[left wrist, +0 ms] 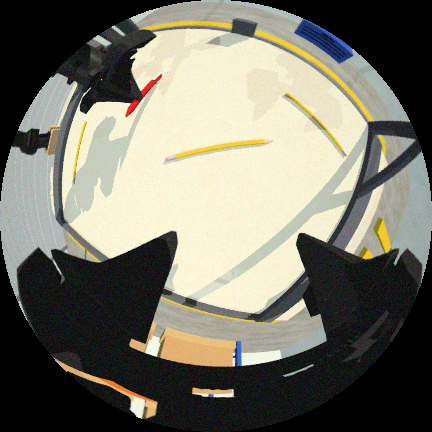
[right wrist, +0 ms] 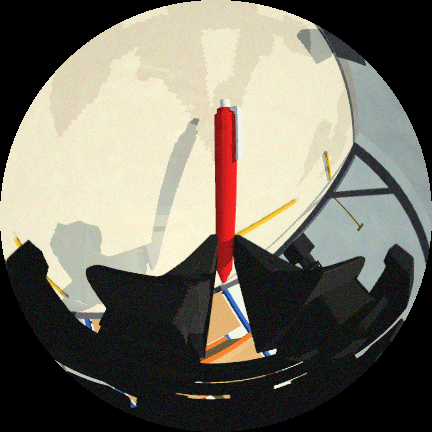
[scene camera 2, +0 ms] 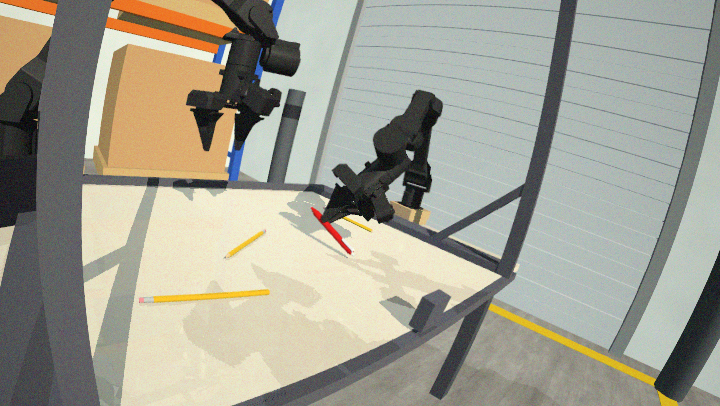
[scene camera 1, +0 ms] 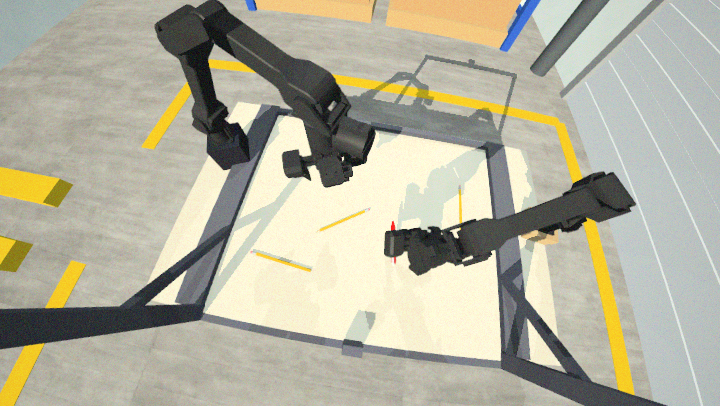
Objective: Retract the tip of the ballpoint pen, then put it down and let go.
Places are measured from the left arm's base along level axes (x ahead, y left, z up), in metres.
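Where they show: left gripper, fingertip midpoint: (left wrist: pixel 240 238) (scene camera 2: pixel 222 150); right gripper, fingertip midpoint: (left wrist: pixel 138 99) (right wrist: pixel 224 240) (scene camera 2: pixel 323 222); left arm's base, origin of the base link: (scene camera 2: pixel 14 154) (scene camera 1: pixel 222 136); right arm's base, origin of the base link: (left wrist: pixel 47 139) (scene camera 2: pixel 410 206).
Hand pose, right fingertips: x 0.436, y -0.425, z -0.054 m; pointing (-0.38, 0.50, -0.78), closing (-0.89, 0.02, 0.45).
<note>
Things, the pixels of their top centre, and the offset from my right fingertips. "*": a spot on its surface instead. Level surfaces: height alone.
- red ballpoint pen, surface spot: (right wrist: pixel 225 175) (scene camera 2: pixel 340 235) * 0.005 m back, 0.043 m right, 0.013 m down
- table, its level: 0.053 m down
- yellow pencil, middle of its top: (left wrist: pixel 218 146) (right wrist: pixel 268 219) (scene camera 2: pixel 247 240) (scene camera 1: pixel 342 219) 0.125 m back, 0.094 m left, 0.044 m down
- dark block, middle of its top: (scene camera 2: pixel 436 295) (scene camera 1: pixel 352 350) 0.187 m back, 0.249 m right, 0.004 m up
The red ballpoint pen (scene camera 1: pixel 393 225) (scene camera 2: pixel 333 233) (left wrist: pixel 145 94) (right wrist: pixel 225 175) has a white button and a white clip. My right gripper (scene camera 2: pixel 325 219) (right wrist: pixel 224 240) is shut on it near its pointed end. The pen is tilted, with the pointed end higher and the button end low over the table (scene camera 1: pixel 438 312) (scene camera 2: pixel 352 297); whether the button touches the table cannot be told. No metal point shows at the red cone in the right wrist view, where the fingers partly flank it. My left gripper (scene camera 2: pixel 222 149) (left wrist: pixel 240 238) is open and empty, high above the table's far left part.
One yellow pencil (scene camera 1: pixel 345 219) (scene camera 2: pixel 245 244) (left wrist: pixel 217 147) lies mid-table, another (scene camera 1: pixel 282 260) (scene camera 2: pixel 204 296) (left wrist: pixel 317 120) lies nearer the front left, and a third (scene camera 1: pixel 459 204) (scene camera 2: pixel 357 223) (left wrist: pixel 80 150) lies at the right, by the right arm. A dark block (scene camera 1: pixel 352 348) (scene camera 2: pixel 429 310) stands on the front frame edge.
</note>
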